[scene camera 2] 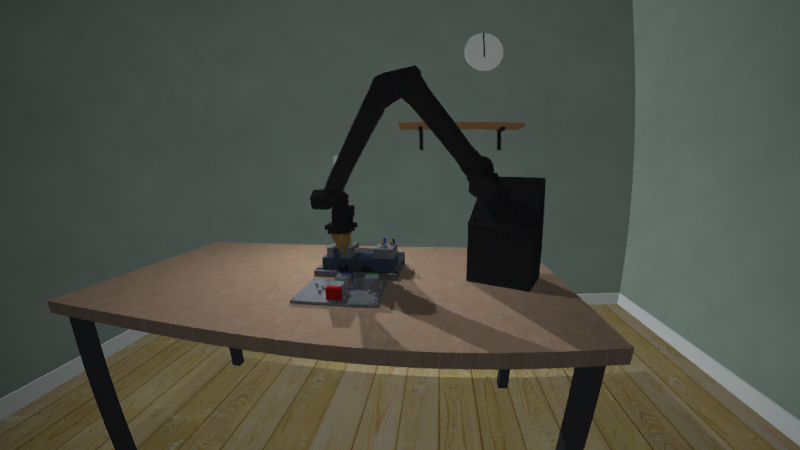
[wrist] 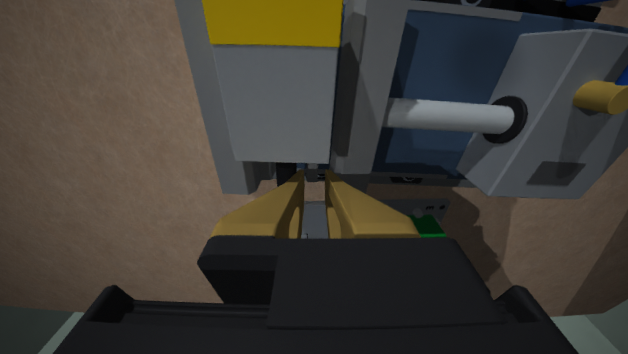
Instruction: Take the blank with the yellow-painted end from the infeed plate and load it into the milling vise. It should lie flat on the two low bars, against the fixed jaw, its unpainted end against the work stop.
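The blank with the yellow-painted end (wrist: 276, 102) lies in the milling vise (scene camera 2: 363, 260) (wrist: 435, 65), between the left jaw (wrist: 209, 110) and the right jaw (wrist: 377, 65) in the wrist view. Its yellow end is at the top of that view, and its grey unpainted end points toward my gripper. It sits close along the left jaw, with a narrow dark gap to the right jaw. The bars under it are hidden. I cannot tell whether it touches the work stop. My gripper (scene camera 2: 341, 254) (wrist: 314, 177) is shut and empty, its fingertips just beyond the unpainted end.
The infeed plate (scene camera 2: 308, 295) (wrist: 400, 206) lies in front of the vise. It bears a red-ended blank (scene camera 2: 333, 292), a blue-marked grey block (scene camera 2: 342, 277) and a green-marked one (scene camera 2: 371, 280). A screw rod (wrist: 445, 115) joins the right jaw to the grey end block (wrist: 530, 100).
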